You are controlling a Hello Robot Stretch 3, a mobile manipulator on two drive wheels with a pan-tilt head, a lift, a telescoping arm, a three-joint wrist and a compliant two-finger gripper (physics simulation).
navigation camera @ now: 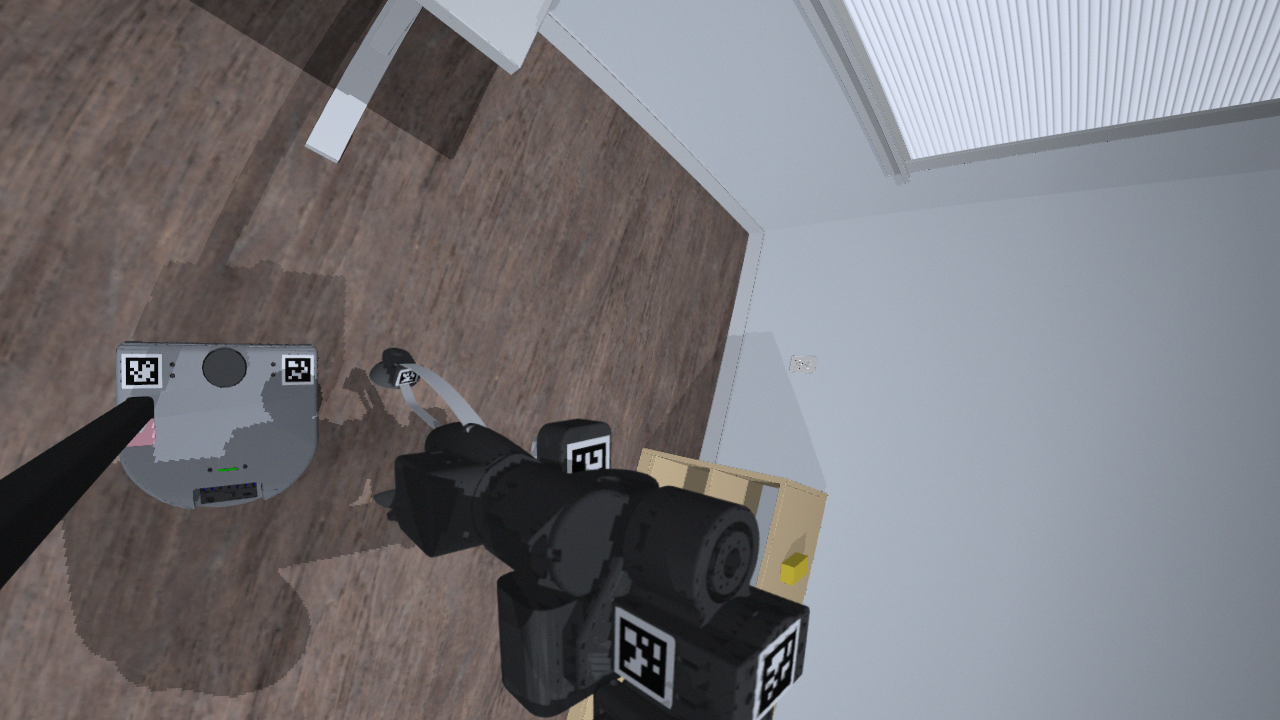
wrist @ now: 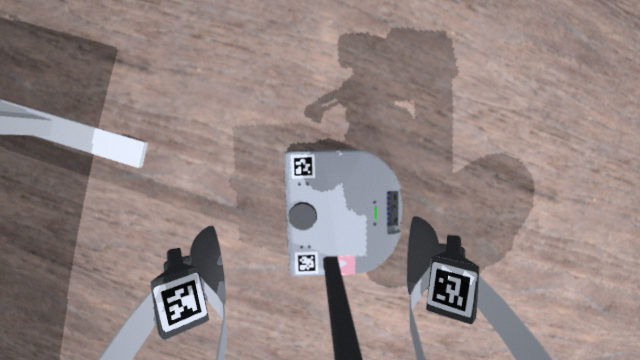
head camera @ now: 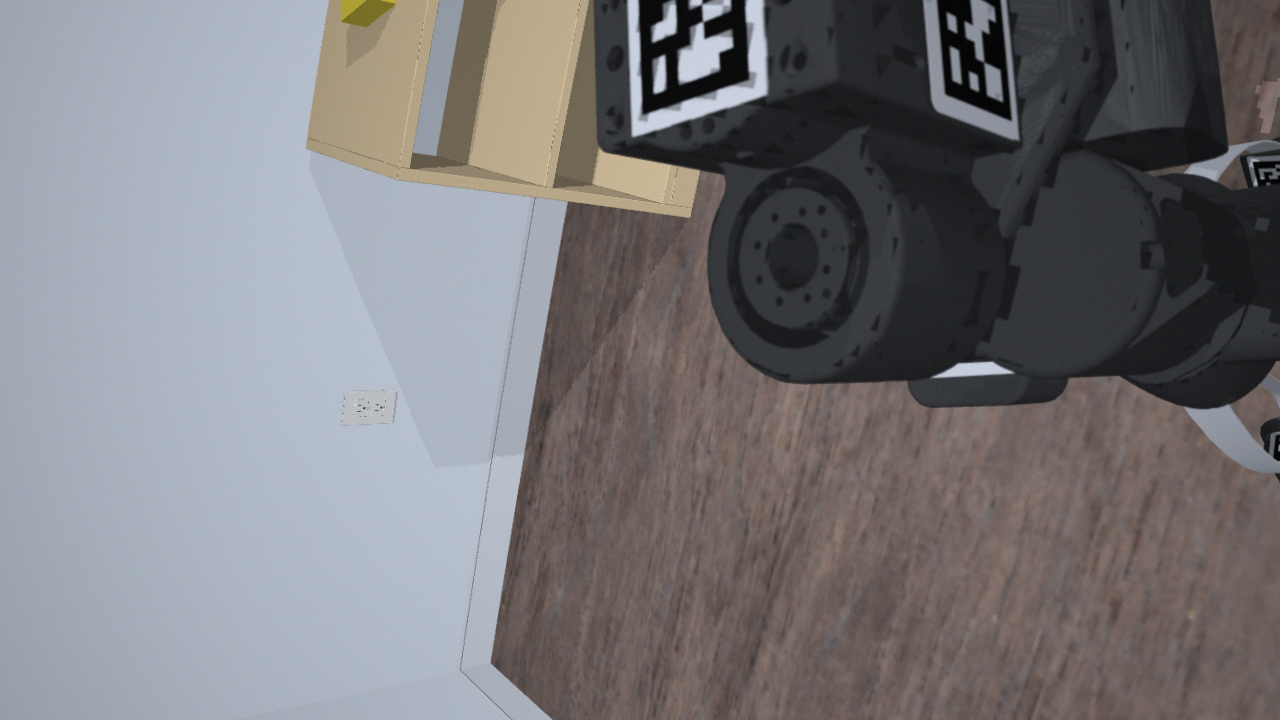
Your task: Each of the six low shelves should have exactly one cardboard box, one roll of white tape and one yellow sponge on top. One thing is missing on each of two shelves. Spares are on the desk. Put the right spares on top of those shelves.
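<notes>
A low wooden shelf (head camera: 371,98) (navigation camera: 801,519) stands against the wall, at the top in the head view and at the lower right in the navigation view. A yellow sponge (head camera: 365,10) (navigation camera: 793,568) lies on its top. The rest of that top is cut off or hidden behind the arm. My gripper (wrist: 315,248) is open, with nothing between its fingertips, above the robot's own base in the wrist view. The white desk (navigation camera: 492,26) shows in part at the top of the navigation view. No cardboard box or white tape shows.
The robot base (navigation camera: 187,402) (wrist: 325,200) stands on the wood floor. A white desk foot (navigation camera: 335,129) (wrist: 120,147) reaches out over the floor beside the base. Walls meet in a corner near the shelf, and one has an outlet (head camera: 368,407) (navigation camera: 802,363).
</notes>
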